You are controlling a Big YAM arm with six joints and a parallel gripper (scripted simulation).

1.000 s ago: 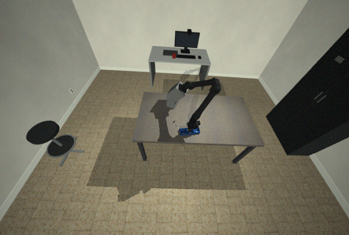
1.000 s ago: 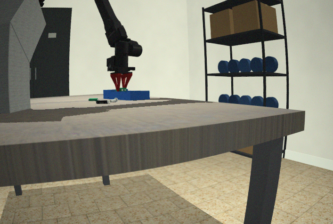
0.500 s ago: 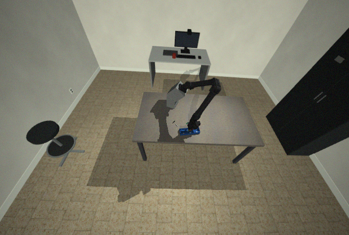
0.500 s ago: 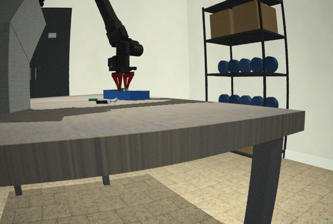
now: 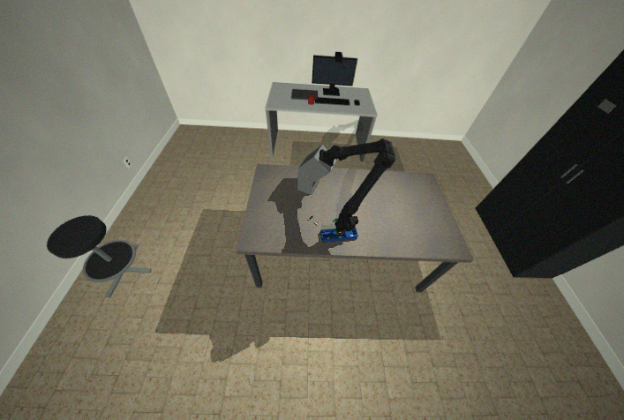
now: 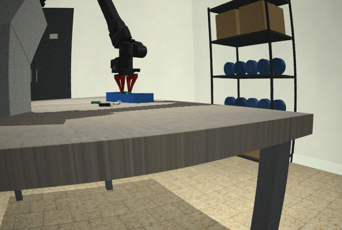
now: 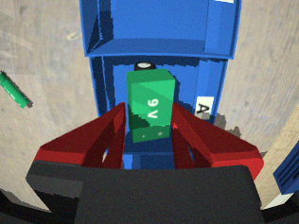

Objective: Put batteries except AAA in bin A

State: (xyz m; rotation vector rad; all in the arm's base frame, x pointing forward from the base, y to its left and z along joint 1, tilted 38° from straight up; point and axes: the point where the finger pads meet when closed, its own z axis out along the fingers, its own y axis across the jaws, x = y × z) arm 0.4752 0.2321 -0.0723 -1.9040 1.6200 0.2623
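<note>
My hand is 10 mm to the left of the green 9 V battery and 10 mm above it. From my hand the other things lie so: white bolt (70 mm behind, 160 mm to the right, 30 mm below); then thin green battery (130 mm behind, 30 mm to the right, 30 mm below); then blue tray (10 mm ahead, 20 mm below).
</note>
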